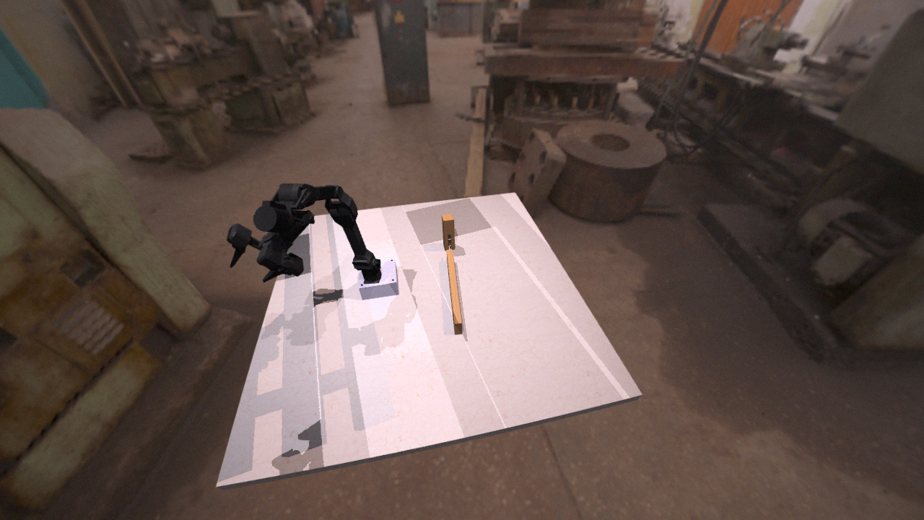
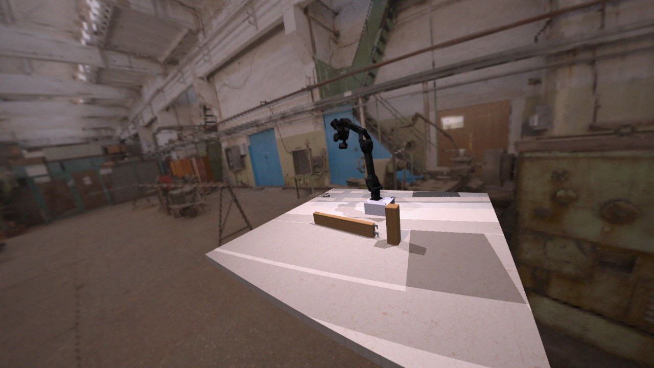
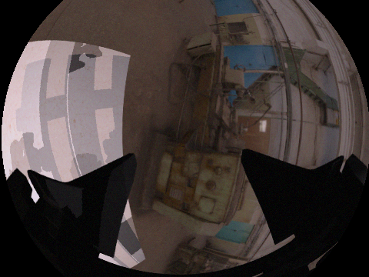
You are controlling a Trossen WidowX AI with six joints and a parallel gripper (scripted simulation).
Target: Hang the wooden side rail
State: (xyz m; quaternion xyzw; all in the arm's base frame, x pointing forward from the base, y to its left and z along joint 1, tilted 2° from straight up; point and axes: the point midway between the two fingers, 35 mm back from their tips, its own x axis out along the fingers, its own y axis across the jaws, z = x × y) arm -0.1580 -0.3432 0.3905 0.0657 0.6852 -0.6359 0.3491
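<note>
Right now the wooden headboard post is 610 mm to the left of my gripper tip, 510 mm ahead of it and 370 mm below it.
</note>
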